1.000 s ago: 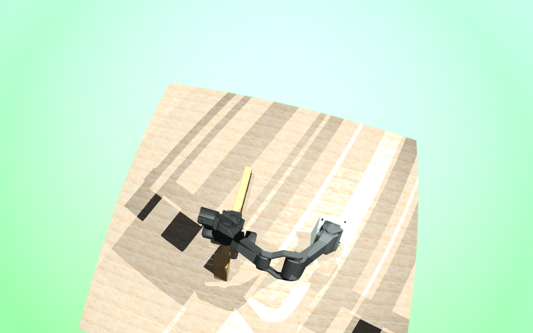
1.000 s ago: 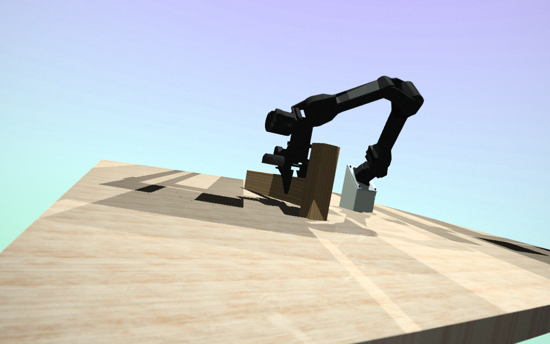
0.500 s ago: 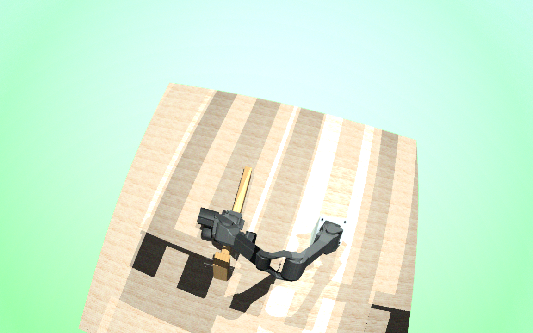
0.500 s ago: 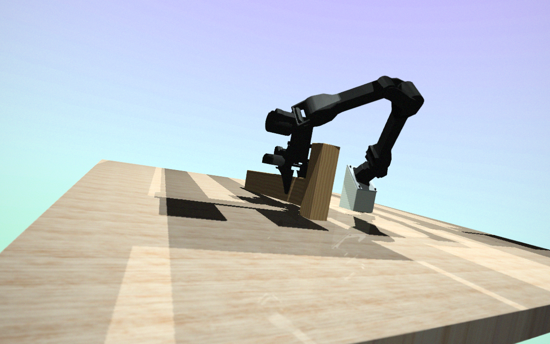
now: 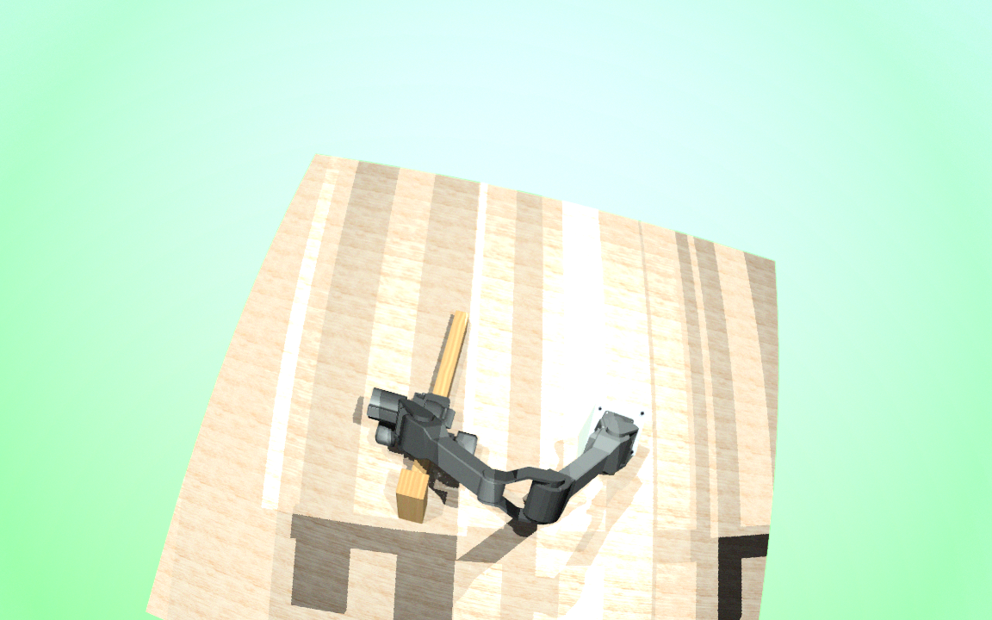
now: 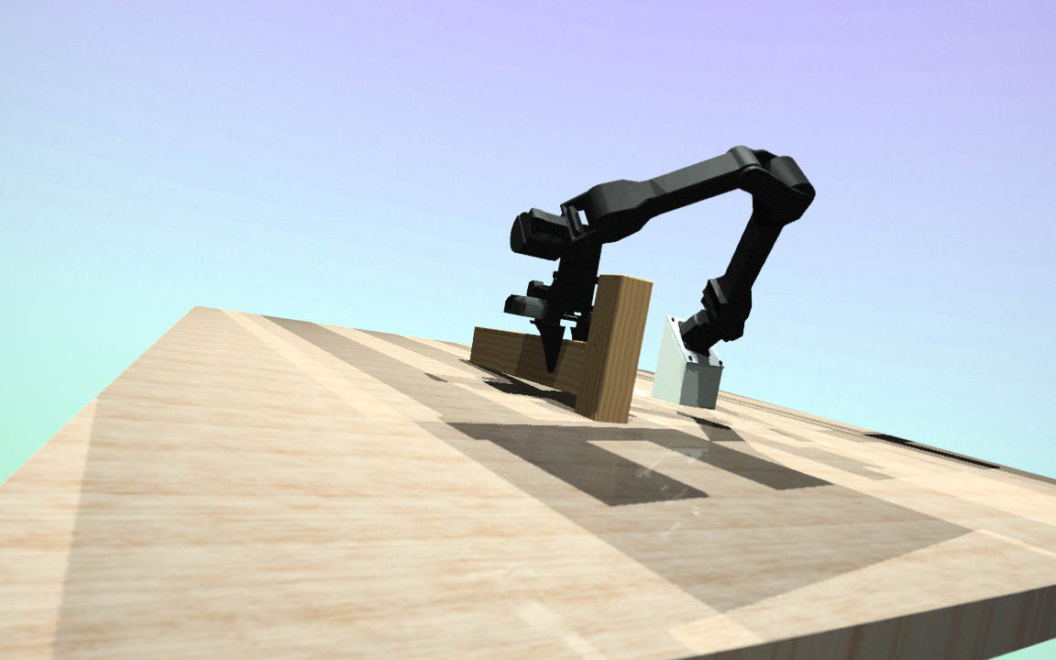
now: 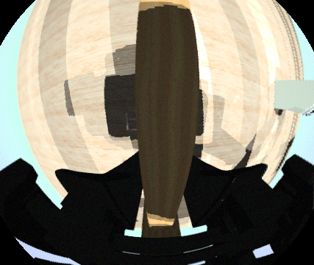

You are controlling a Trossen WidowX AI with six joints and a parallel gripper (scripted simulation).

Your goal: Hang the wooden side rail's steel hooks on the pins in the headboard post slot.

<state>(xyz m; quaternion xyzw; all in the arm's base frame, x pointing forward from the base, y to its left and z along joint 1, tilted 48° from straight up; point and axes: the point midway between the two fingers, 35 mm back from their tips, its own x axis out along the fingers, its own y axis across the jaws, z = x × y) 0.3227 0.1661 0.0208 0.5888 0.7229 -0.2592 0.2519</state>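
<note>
The upright headboard post is 11 cm to the left of my gripper tip, 4 cm above it and 1 cm behind it.
</note>
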